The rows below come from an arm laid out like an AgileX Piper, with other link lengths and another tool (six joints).
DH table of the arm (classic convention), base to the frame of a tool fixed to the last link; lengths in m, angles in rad. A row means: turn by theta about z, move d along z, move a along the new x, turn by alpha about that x. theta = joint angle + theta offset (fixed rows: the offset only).
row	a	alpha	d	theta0
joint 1	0	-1.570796	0.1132	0
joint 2	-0.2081	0	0	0.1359
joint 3	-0.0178	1.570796	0	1.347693
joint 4	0	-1.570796	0.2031	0
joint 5	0	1.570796	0	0
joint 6	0.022	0.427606	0.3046	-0.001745
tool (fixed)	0	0	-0.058	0
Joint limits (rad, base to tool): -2.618..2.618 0..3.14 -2.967..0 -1.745..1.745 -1.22..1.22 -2.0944..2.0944
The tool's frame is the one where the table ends.
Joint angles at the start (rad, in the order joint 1, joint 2, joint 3, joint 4, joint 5, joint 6):
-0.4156 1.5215 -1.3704 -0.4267 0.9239 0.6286
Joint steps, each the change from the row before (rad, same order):
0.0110 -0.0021 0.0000 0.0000 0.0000 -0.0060
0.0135 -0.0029 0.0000 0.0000 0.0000 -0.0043
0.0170 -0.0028 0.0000 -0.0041 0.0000 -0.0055
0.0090 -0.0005 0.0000 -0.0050 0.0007 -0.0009
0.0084 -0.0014 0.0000 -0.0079 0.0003 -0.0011
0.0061 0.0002 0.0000 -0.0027 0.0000 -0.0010
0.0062 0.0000 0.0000 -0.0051 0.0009 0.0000
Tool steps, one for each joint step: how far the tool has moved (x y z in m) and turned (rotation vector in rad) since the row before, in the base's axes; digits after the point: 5 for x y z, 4 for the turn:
0.00193 0.00337 0.00066 -0.0031 0.0012 0.0156
0.00241 0.00417 0.00097 -0.0028 -0.0004 0.0168
0.00267 0.00453 0.00115 -0.0070 0.0018 0.0214
0.00111 0.00190 0.00036 -0.0050 0.0024 0.0097
0.00087 0.00117 0.00090 -0.0082 0.0023 0.0095
0.00088 0.00141 0.00007 -0.0029 0.0016 0.0070
0.00057 0.00101 0.00019 -0.0045 0.0025 0.0061

